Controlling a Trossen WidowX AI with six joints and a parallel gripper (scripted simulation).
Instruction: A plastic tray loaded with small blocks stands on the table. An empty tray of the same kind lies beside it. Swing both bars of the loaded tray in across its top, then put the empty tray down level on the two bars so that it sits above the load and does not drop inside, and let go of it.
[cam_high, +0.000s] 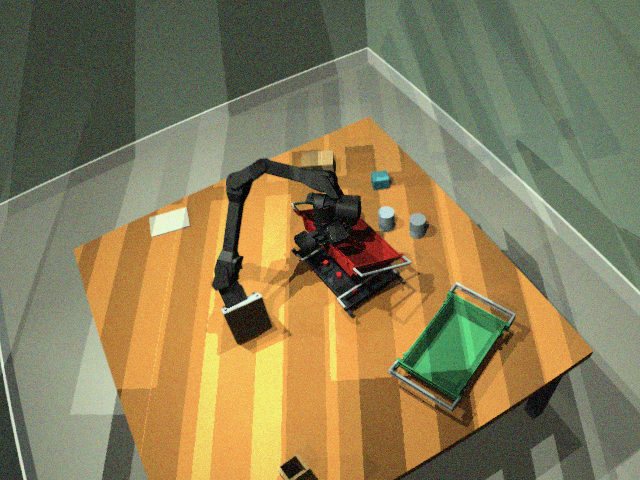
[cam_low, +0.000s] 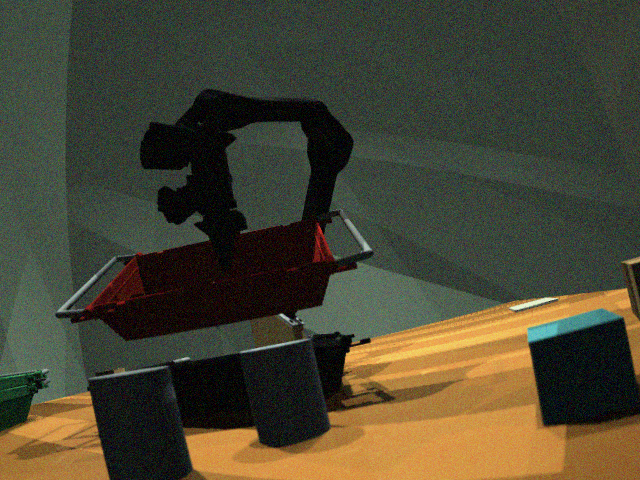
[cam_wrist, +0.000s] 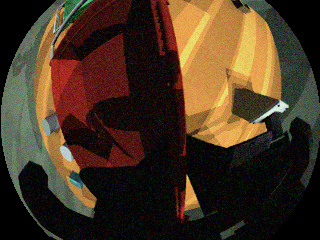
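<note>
Right now the red tray is 80 mm ahead of my gripper tip, 10 mm to the left of it and 10 mm below it. From my gripper tip the other things lie so: white sheet: 570 mm to the left, 380 mm behind, 180 mm below; small crate: 490 mm to the right, 400 mm behind, 160 mm below; teal cube: 370 mm ahead, 280 mm to the left, 160 mm below.
</note>
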